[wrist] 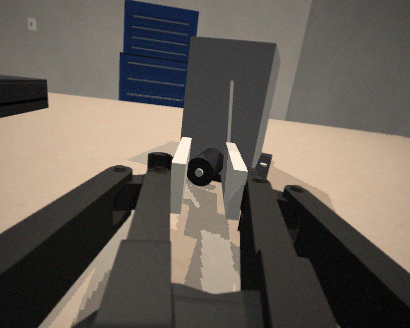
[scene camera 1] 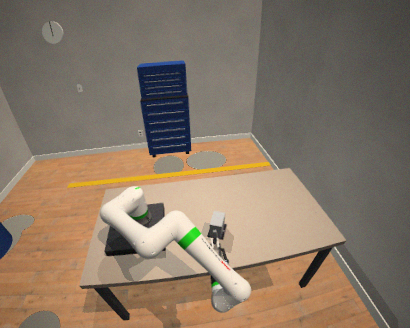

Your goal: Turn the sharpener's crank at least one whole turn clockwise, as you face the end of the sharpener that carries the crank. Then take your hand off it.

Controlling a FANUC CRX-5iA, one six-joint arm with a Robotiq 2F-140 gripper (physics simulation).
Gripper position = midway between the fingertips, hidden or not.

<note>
I see my gripper [wrist: 206,157] and a crank handle [wrist: 210,161].
</note>
